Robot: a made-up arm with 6 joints. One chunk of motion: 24 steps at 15 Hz.
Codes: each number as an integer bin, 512 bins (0 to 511) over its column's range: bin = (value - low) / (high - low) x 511, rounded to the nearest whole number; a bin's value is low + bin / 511 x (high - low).
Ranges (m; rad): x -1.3..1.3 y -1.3..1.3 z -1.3..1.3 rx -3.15..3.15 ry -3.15..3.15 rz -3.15..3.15
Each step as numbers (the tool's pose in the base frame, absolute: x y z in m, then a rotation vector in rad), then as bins.
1 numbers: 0.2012 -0.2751 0.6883 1.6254 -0.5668 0.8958
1 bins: 295 201 391 387 210 328
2 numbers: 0.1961 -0.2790 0.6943 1.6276 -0.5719 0.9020
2 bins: 294 201 392 388 209 329
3 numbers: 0.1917 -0.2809 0.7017 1.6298 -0.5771 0.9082
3 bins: 293 200 393 388 209 329
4 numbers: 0.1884 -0.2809 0.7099 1.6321 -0.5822 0.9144
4 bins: 293 200 395 388 208 330
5 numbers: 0.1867 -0.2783 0.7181 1.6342 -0.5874 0.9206
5 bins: 292 201 397 388 208 330
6 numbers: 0.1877 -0.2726 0.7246 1.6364 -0.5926 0.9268
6 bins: 292 202 398 388 207 331
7 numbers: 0.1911 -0.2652 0.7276 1.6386 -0.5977 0.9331
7 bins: 293 203 399 388 207 331
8 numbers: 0.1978 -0.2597 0.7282 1.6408 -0.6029 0.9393
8 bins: 294 204 399 389 207 332
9 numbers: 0.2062 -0.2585 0.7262 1.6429 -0.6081 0.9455
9 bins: 296 205 398 389 206 332
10 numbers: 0.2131 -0.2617 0.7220 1.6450 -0.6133 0.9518
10 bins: 297 204 397 389 206 333
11 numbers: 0.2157 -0.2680 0.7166 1.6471 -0.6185 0.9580
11 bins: 298 203 396 389 205 333
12 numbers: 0.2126 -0.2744 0.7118 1.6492 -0.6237 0.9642
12 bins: 297 202 395 389 205 334
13 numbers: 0.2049 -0.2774 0.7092 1.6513 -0.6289 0.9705
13 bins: 296 201 395 389 204 334
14 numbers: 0.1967 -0.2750 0.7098 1.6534 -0.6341 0.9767
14 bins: 294 201 395 390 204 335
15 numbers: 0.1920 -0.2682 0.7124 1.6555 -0.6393 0.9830
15 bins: 293 203 396 390 204 335
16 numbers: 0.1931 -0.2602 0.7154 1.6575 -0.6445 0.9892
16 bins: 293 204 396 390 203 336
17 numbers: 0.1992 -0.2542 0.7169 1.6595 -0.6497 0.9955
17 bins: 295 206 396 390 203 336
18 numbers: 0.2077 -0.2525 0.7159 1.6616 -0.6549 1.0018
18 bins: 296 206 396 390 202 337
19 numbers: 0.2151 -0.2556 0.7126 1.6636 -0.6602 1.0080
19 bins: 298 205 396 390 202 337
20 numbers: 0.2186 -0.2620 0.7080 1.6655 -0.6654 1.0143
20 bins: 298 204 395 391 202 338
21 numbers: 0.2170 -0.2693 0.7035 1.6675 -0.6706 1.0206
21 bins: 298 203 394 391 201 338
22 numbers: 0.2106 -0.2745 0.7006 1.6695 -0.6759 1.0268
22 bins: 297 202 393 391 201 339
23 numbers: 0.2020 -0.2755 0.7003 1.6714 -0.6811 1.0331
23 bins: 295 201 393 391 200 339
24 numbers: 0.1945 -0.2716 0.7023 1.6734 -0.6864 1.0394
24 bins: 294 202 394 391 200 340
